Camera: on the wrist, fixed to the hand. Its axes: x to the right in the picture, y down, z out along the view.
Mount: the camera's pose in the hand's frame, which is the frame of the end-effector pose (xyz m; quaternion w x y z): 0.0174 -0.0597 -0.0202 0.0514 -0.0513 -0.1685 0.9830
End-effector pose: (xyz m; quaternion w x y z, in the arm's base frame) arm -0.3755 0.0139 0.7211 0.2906 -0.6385 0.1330 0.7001
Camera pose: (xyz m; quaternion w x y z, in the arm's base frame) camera -0.3248 0.0543 0.7122 0.6836 -0.2010 -0.5496 -0.4361
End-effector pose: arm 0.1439 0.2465 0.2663 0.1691 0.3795 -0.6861 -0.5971
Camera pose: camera 0.1654 0.2200 0.2105 0.4995 -0.7643 -0.4062 0.0364
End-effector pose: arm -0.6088 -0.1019 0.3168 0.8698 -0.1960 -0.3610 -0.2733
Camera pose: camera -0.6248 -0.1648 0.3248 0.2425 -0.4556 0.0416 0.8555
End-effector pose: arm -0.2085 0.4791 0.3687 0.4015 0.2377 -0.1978 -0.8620
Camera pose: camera -0.2425 0.4982 0.3162 0.8469 -0.3481 -0.2673 0.3002
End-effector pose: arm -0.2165 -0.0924 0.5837 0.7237 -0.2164 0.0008 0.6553
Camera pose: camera -0.1517 -0.0851 0.5791 0.6179 -0.0630 -0.0572 -0.7816
